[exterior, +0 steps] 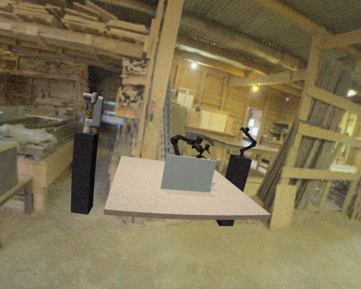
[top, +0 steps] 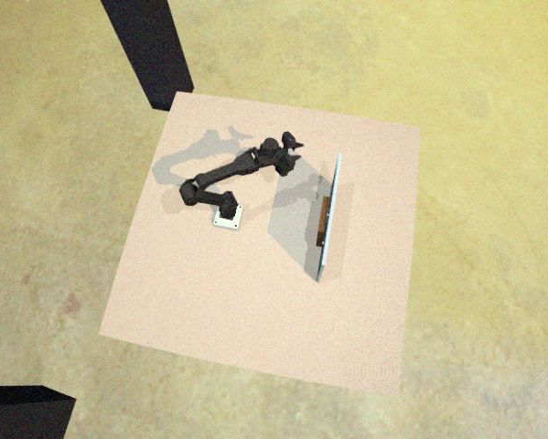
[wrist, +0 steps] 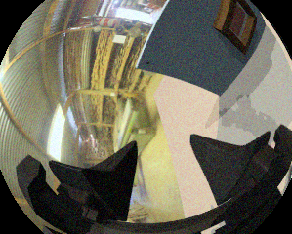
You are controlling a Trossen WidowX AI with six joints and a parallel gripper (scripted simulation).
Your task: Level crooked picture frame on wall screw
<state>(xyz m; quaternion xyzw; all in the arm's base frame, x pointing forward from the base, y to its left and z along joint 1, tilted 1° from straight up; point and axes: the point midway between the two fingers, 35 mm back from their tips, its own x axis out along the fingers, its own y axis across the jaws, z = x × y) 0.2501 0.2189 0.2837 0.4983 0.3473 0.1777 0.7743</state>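
Now: gripper tip 15 cm short of the picture frame, 23 cm to the left of it and 13 cm above it. Round my gripper tip: wall panel: 16 cm ahead, 21 cm to the right, 15 cm below.
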